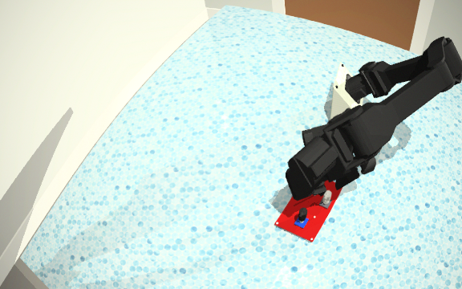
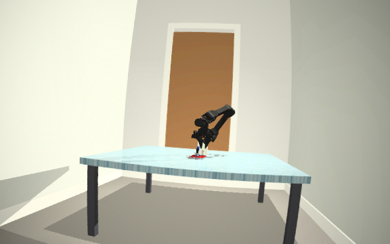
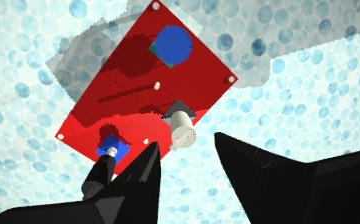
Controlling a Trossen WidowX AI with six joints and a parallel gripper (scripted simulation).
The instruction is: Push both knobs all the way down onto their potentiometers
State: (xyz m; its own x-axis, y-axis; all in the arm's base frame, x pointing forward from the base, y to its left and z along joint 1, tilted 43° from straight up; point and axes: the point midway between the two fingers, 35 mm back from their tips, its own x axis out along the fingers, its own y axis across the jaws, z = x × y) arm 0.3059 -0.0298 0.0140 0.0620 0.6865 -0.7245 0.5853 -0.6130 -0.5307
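The cream knob is 20 mm below my gripper tip.
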